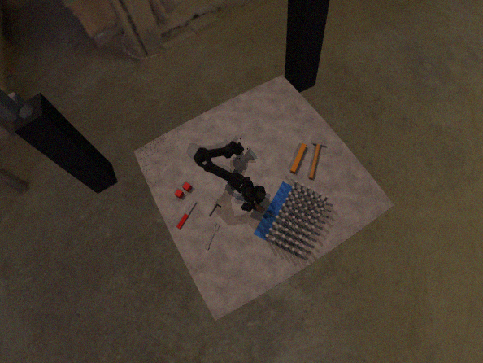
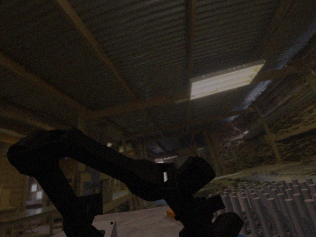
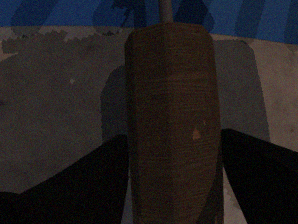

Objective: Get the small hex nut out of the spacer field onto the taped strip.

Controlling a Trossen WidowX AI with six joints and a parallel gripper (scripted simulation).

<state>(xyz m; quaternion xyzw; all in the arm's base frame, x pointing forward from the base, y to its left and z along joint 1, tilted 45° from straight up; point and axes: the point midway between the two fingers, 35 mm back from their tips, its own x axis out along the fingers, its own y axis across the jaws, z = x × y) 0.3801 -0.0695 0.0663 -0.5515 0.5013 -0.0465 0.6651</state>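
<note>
Now: gripper tip 90 mm to the right of the blue taped strip, 60 mm short of it and 20 mm above it. Round my gripper tip: grey wrench: 320 mm to the right, 20 mm ahead, 10 mm below; then orange bar: 400 mm to the left, 150 mm behind; then dark hex key: 220 mm to the right, 130 mm behind, 10 mm below.
</note>
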